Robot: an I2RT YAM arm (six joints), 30 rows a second.
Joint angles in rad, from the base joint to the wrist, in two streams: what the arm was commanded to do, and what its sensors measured. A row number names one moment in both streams.
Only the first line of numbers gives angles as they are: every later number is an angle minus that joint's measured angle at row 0.
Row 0, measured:
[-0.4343, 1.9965, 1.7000, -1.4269, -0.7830, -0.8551]
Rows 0 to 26, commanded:
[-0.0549, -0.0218, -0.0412, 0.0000, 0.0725, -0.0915]
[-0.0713, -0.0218, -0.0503, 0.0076, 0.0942, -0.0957]
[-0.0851, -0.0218, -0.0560, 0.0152, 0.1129, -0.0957]
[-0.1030, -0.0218, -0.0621, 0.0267, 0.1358, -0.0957]
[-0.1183, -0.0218, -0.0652, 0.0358, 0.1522, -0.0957]
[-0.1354, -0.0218, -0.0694, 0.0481, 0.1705, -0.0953]
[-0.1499, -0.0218, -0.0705, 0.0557, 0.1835, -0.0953]
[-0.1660, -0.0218, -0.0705, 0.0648, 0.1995, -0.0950]
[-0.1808, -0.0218, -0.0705, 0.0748, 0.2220, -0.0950]
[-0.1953, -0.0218, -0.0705, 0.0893, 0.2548, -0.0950]
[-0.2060, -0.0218, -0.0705, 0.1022, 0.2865, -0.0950]
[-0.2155, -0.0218, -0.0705, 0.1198, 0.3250, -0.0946]
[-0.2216, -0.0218, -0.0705, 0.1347, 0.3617, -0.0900]
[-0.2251, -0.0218, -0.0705, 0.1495, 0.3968, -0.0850]
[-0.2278, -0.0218, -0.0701, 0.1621, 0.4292, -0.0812]
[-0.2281, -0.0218, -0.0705, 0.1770, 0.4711, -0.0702]
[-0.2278, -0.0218, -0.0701, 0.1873, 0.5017, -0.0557]
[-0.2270, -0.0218, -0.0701, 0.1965, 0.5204, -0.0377]
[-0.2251, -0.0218, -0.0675, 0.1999, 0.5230, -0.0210]
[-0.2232, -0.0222, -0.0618, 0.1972, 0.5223, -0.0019]
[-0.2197, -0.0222, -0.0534, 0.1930, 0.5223, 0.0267]
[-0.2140, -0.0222, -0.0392, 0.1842, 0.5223, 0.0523]
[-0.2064, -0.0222, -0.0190, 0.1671, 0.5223, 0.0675]
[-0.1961, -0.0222, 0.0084, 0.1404, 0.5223, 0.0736]
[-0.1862, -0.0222, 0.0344, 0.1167, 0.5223, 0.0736]
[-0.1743, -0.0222, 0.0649, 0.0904, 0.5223, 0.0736]
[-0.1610, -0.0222, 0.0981, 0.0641, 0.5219, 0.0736]
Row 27, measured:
[-0.2037, 0.0000, -0.0072, 0.1034, 0.5040, 0.0286]
